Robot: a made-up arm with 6 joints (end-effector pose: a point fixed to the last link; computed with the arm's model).
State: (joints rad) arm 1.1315 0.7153 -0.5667 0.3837 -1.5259 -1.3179
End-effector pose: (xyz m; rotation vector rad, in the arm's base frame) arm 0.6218 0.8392 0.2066 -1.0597 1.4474 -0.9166
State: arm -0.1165 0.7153 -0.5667 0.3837 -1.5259 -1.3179
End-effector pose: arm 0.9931 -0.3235 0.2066 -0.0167 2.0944 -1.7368
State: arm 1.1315 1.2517 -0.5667 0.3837 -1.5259 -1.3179
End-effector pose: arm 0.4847 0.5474 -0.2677 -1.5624 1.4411 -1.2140
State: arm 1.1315 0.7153 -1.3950 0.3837 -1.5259 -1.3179
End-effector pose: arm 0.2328 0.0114 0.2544 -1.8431 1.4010 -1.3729
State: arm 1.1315 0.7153 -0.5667 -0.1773 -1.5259 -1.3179
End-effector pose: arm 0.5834 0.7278 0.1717 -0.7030 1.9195 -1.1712
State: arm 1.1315 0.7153 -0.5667 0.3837 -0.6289 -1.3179
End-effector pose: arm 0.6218 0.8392 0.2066 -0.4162 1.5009 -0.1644
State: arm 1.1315 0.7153 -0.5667 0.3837 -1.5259 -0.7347
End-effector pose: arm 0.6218 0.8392 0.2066 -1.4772 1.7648 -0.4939
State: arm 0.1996 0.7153 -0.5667 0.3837 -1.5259 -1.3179
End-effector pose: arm 1.0445 0.0013 0.2066 -0.3295 1.9665 -1.5458
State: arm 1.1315 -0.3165 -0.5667 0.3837 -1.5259 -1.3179
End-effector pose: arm 0.5374 0.6596 1.2555 -0.1456 1.2656 -0.3372
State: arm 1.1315 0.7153 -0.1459 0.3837 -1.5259 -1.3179
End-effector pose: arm 0.7918 1.2009 0.4640 -0.6782 1.4010 -0.6806
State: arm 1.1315 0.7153 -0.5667 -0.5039 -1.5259 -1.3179
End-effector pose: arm 0.5339 0.6790 0.1524 -0.4462 2.1737 -1.3042
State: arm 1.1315 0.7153 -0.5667 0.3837 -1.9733 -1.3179
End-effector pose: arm 0.6218 0.8392 0.2066 -1.3701 1.3289 -1.2987
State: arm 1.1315 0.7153 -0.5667 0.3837 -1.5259 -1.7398
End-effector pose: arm 0.6218 0.8392 0.2066 -0.7441 1.1827 -1.1594
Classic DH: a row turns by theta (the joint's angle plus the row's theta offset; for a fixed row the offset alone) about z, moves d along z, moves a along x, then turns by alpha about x. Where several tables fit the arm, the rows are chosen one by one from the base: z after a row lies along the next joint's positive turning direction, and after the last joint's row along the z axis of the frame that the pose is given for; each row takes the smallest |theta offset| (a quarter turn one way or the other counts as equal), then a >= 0, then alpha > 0; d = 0 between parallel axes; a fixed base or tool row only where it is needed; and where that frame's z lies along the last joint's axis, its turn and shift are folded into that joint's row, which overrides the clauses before.
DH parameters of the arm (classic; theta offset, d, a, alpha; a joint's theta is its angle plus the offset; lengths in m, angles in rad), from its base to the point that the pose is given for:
joint 1: 0 0.556 0 -1.5708
joint 2: -1.5708 0 0.947 3.1416
joint 3: 0 0 0 -1.5708
joint 4: 0 -1.135 0 1.5708
joint 5: 0 0.222 0 -1.5708
joint 6: 1.5708 0 0 1.5708
tool (fixed): -1.5708 0 0 0

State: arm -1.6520 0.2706 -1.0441 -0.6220 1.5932 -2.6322
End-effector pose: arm -0.2135 -0.3995 0.3378 1.0873 -2.5479 -0.3243
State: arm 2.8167 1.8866 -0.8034 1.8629 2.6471 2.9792
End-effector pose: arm 0.0064 -0.0696 -0.4247 0.8124 -1.7585 2.2634
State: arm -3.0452 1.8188 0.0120 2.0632 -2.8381 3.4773
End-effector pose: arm -0.8288 -0.1856 -0.8257 0.9499 -1.1415 1.7595
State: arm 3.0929 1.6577 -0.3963 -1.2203 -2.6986 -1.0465
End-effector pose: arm -0.2275 0.0874 -0.4344 -1.7014 0.5579 -2.3147
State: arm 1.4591 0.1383 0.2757 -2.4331 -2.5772 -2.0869
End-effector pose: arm -0.0255 1.2855 1.5063 1.3559 -2.3666 -0.1662
